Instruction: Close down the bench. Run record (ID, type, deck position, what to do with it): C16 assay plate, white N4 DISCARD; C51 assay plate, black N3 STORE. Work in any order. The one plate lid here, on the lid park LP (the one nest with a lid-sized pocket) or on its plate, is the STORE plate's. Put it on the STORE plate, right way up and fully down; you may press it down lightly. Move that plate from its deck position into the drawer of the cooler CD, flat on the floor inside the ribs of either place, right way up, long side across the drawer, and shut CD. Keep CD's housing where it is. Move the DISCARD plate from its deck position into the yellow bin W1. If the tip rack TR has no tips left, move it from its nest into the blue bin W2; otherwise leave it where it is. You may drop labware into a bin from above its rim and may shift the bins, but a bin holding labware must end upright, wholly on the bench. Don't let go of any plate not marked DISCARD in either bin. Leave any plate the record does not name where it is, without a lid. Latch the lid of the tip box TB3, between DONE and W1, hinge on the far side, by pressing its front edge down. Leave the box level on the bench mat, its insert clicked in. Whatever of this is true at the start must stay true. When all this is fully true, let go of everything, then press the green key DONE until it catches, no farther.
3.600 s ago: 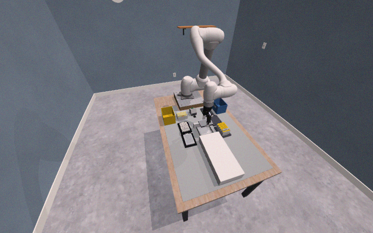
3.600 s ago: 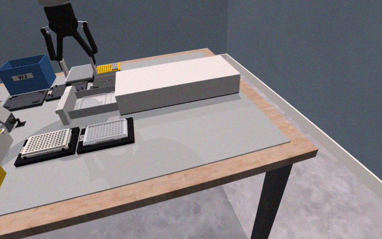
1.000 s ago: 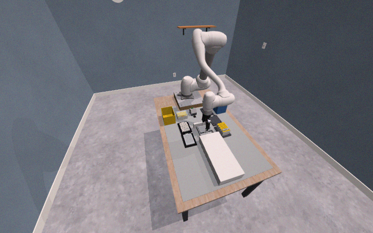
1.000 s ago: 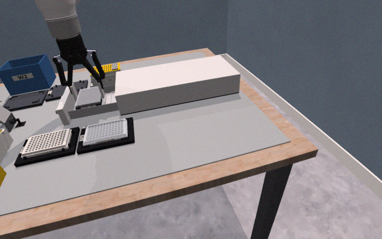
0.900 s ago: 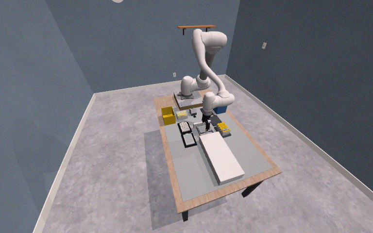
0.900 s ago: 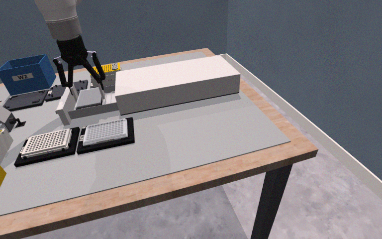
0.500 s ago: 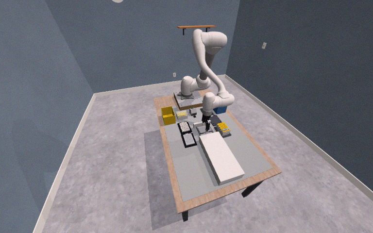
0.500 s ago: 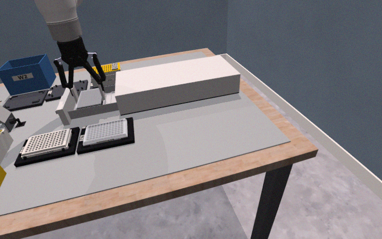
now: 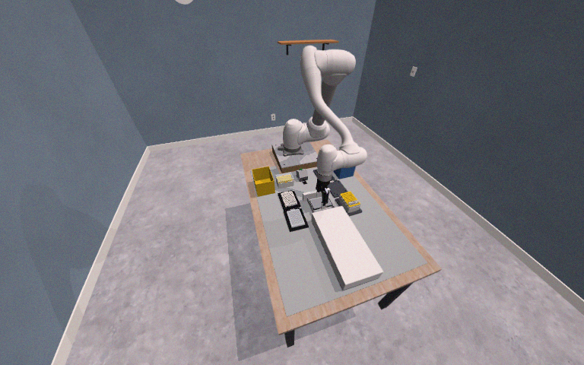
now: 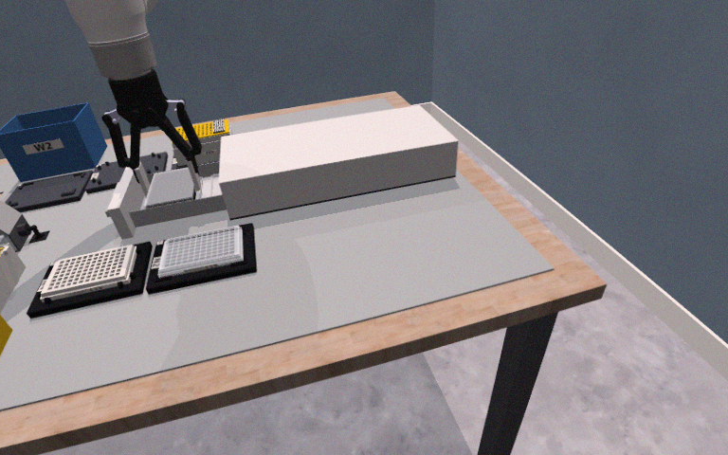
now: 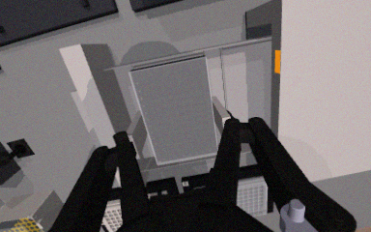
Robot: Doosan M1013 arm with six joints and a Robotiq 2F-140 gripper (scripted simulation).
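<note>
My gripper is now 1 cm above the grey plate lid. Round my hand: cooler drawer 4 cm ahead, 3 cm below; then white cooler CD 17 cm ahead, 2 cm to the left, 2 cm below; then black plate 2 cm below.
</note>
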